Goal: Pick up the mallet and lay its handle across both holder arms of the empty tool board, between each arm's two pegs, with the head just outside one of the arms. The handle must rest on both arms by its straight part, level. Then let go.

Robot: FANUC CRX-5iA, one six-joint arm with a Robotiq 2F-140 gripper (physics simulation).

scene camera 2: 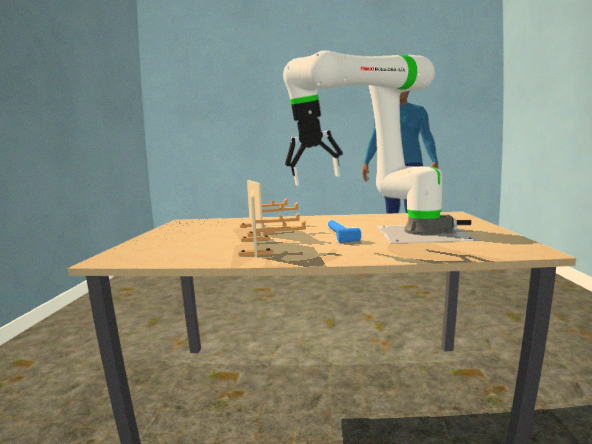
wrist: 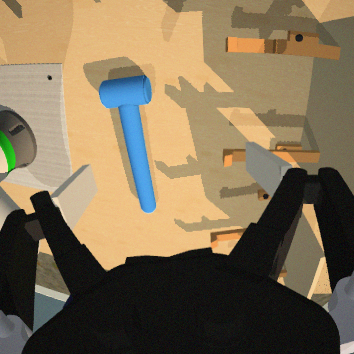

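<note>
The blue mallet lies flat on the table, between the tool board and the robot's base plate. In the wrist view its head is toward the top and its handle runs down toward the gripper. My gripper is wide open and empty, high above the table. In the scene view it is above and a little left of the mallet. The tool board stands upright at the left. Several orange holder arms with small upright pegs stick out from it toward the mallet; no mallet lies on them.
The table carries the board's wooden feet and the grey base plate right of the mallet in the scene view. A person in a blue top stands behind the table, partly hidden by the robot's arm.
</note>
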